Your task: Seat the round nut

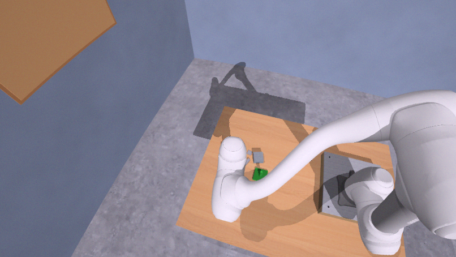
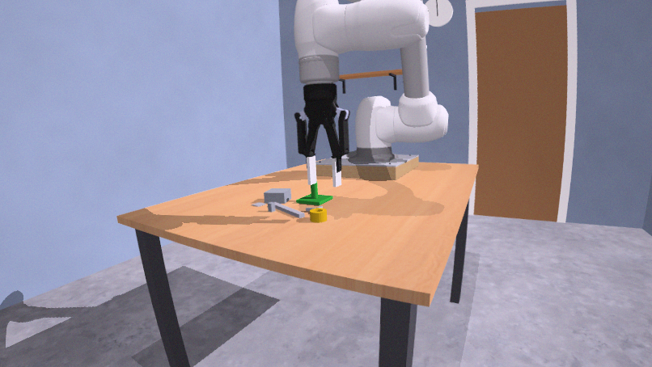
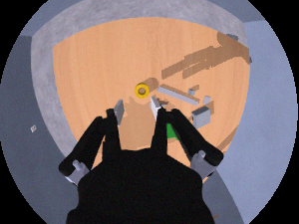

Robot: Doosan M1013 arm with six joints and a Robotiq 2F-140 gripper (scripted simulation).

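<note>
Now: hand 220 mm to the left of the grey block, 110 mm past it and 100 mm above it. Also, from my hand: grey bar 130 mm to the right, 110 mm below, 30 mm behind.
</note>
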